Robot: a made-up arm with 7 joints.
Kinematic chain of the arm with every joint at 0, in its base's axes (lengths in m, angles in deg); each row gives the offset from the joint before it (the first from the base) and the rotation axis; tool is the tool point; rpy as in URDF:
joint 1: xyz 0 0 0.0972 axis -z
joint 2: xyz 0 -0.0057 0.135 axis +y
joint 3: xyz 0 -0.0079 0.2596 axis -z
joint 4: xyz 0 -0.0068 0.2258 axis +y
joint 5: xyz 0 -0.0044 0.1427 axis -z
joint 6: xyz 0 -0.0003 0.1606 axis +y
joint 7: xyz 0 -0.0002 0.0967 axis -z
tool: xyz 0 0 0 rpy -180 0 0
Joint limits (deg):
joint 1: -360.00..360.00
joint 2: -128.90..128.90
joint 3: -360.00..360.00
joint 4: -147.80..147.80
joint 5: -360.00..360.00
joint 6: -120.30..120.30
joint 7: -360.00..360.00
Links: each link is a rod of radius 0.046 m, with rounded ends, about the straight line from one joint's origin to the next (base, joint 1, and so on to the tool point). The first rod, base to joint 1, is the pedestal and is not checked.
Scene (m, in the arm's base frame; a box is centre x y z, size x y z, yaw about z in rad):
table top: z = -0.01
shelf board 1: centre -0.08 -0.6 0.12 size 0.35 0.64 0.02 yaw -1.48
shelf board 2: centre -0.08 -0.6 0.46 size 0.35 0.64 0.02 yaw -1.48
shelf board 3: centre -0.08 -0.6 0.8 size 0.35 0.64 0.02 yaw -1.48
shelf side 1: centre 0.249 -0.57 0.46 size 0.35 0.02 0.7 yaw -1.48
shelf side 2: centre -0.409 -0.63 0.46 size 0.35 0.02 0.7 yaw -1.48
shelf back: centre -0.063 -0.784 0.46 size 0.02 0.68 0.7 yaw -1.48
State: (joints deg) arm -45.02 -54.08 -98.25 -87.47 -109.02 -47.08 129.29
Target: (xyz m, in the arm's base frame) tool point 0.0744 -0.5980 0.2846
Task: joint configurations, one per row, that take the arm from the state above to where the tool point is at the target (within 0.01 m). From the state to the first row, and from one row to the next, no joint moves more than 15 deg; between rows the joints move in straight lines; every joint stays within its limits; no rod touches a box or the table.
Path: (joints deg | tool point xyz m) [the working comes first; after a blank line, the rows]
Joints at the target: -56.08 -81.02 -76.36 -97.44 -108.64 -41.18 129.29
Straight joint move there: touches shelf board 2.

1: -37.32 -51.63 -101.13 -99.54 -105.29 -46.82 130.88 | 0.0147 -0.4401 0.6236
2: -29.62 -49.18 -104.01 -111.60 -101.56 -46.55 132.47 | 0.0180 -0.3729 0.5920
3: -21.91 -46.72 -106.89 -123.67 -97.83 -46.29 134.06 | 0.0203 -0.3047 0.5523
4: -14.21 -44.27 -109.77 -135.73 -94.10 -46.03 135.64 | 0.0200 -0.2357 0.5075
5: -6.51 -41.82 -112.65 -147.80 -90.37 -45.76 137.23 | 0.0163 -0.1649 0.4610
6: -19.38 -55.20 -101.14 -147.80 -85.08 -43.74 134.58 | -0.0051 -0.2025 0.4210
7: -32.26 -68.58 -89.64 -147.80 -79.78 -41.72 131.94 | 0.0046 -0.2394 0.3597
8: -45.13 -81.97 -78.13 -147.80 -74.49 -39.70 129.29 | 0.0433 -0.2568 0.2846
9: -47.87 -81.73 -77.69 -135.21 -83.02 -40.07 129.29 | 0.0710 -0.3449 0.2784
10: -50.61 -81.49 -77.25 -122.62 -91.56 -40.44 129.29 | 0.0852 -0.4331 0.2760
11: -53.34 -81.26 -76.80 -110.03 -100.10 -40.81 129.29 | 0.0860 -0.5185 0.2779
12: -56.08 -81.02 -76.36 -97.44 -108.64 -41.18 129.29 | 0.0744 -0.5980 0.2846

